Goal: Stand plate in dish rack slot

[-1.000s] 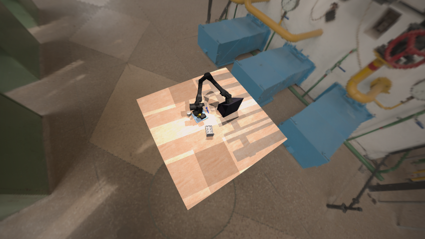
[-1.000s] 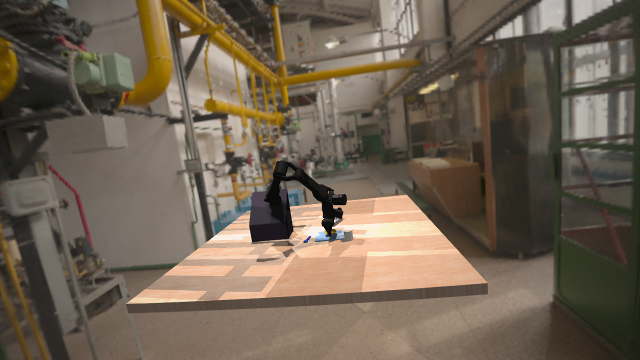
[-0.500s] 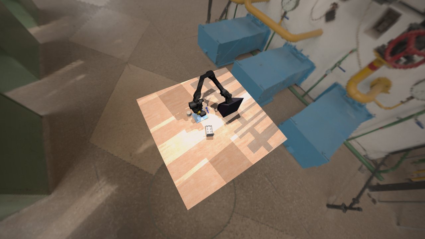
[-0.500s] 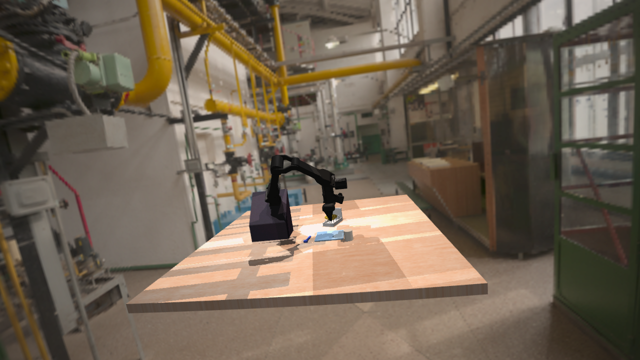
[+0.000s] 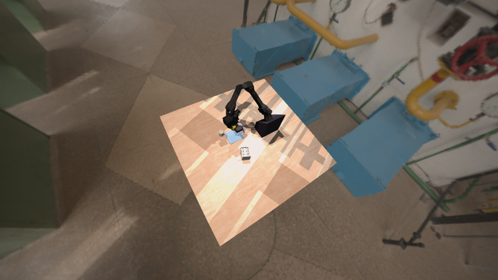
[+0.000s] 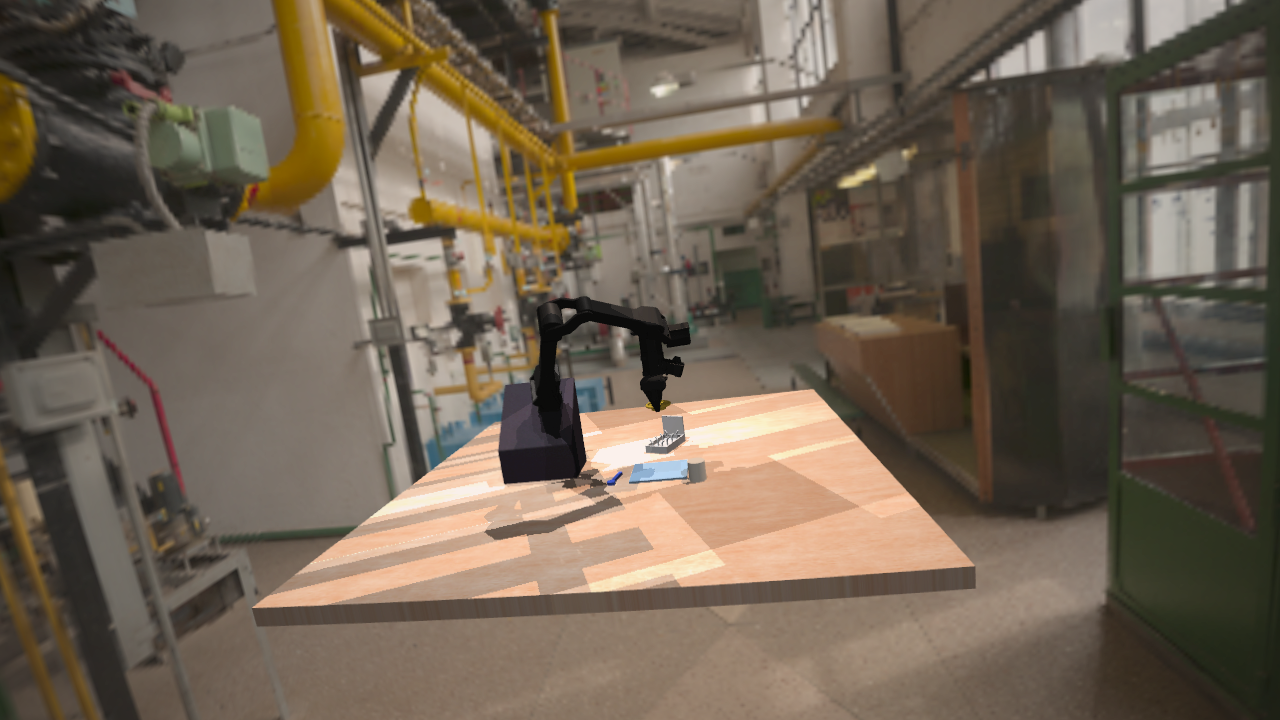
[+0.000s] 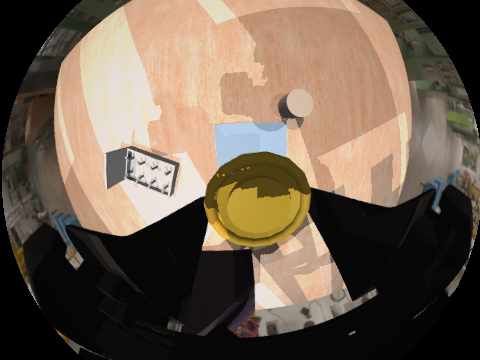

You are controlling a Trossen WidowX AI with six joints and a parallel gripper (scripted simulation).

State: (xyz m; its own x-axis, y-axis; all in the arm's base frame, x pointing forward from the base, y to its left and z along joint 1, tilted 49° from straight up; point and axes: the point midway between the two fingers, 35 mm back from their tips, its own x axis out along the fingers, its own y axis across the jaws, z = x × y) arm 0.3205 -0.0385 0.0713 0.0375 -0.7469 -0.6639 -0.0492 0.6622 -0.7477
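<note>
Right now my gripper tip is 200 mm to the right of the grey dish rack, 150 mm above it and 20 mm past it. Round my gripper tip: cup: 150 mm below, 90 mm ahead, 80 mm to the right; small yellow plate: 10 mm above; blue mat: 170 mm below, 20 mm behind, 10 mm to the right.
</note>
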